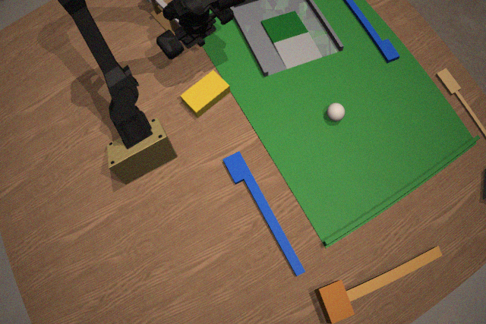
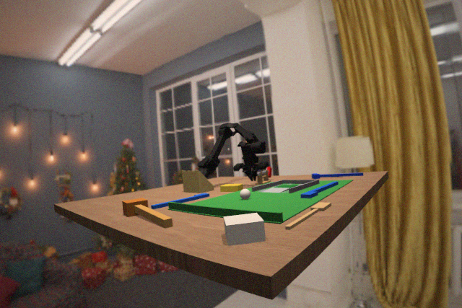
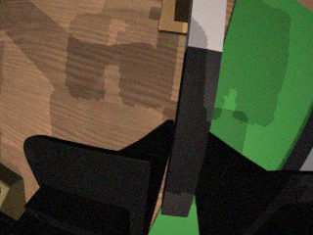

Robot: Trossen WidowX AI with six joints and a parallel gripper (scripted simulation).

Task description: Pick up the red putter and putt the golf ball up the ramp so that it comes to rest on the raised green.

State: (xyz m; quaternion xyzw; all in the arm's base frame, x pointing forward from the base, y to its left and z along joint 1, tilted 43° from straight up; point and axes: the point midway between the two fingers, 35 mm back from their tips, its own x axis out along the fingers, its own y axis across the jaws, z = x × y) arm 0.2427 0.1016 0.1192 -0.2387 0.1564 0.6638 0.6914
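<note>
Now: the red putter 10 mm behind my gripper tip, 110 mm to the left of it and 30 mm above it. The rest, counted from my gripper tip: white block 400 mm ahead, 750 mm to the right, 10 mm below; white golf ball 160 mm ahead, 350 mm to the right, 10 mm below; yellow block 50 mm behind, 140 mm to the right, 10 mm below.
</note>
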